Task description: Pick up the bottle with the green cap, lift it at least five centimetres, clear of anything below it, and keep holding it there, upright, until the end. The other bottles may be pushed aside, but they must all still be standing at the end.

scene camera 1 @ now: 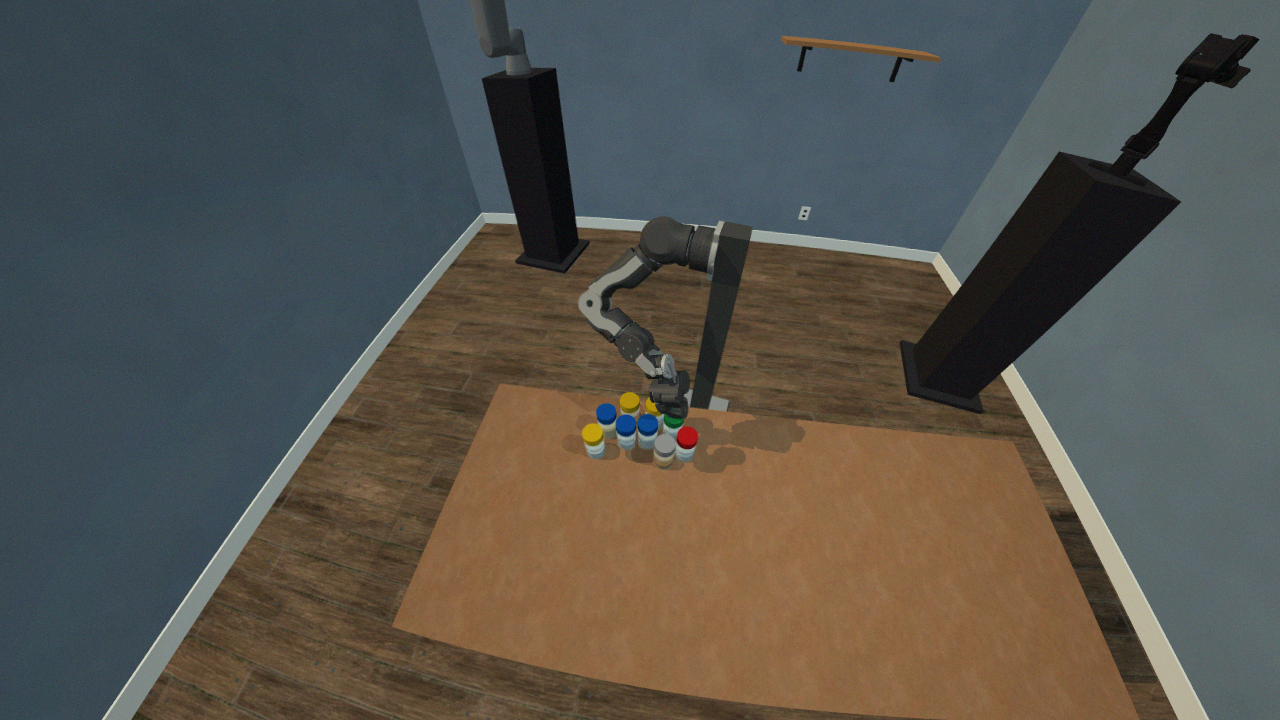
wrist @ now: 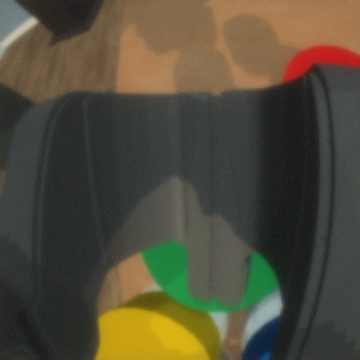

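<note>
The bottle with the green cap (scene camera 1: 674,426) (wrist: 264,280) stands upright at the right rear of a group of bottles. My gripper (scene camera 1: 677,412) (wrist: 227,200) is shut with nothing between its fingers. Its fingertips are above the green cap and hide the middle of it in the wrist view. How large the gap between the tips and the cap is, I cannot tell. The bottle's body is partly hidden in both views.
Near it stand bottles with a yellow cap (scene camera 1: 654,407) (wrist: 155,337), a blue cap (scene camera 1: 648,426) (wrist: 265,342), a red cap (scene camera 1: 687,438) (wrist: 322,62) and a grey cap (scene camera 1: 665,445). Several more yellow- and blue-capped bottles stand to the left on the brown table top (scene camera 1: 716,555).
</note>
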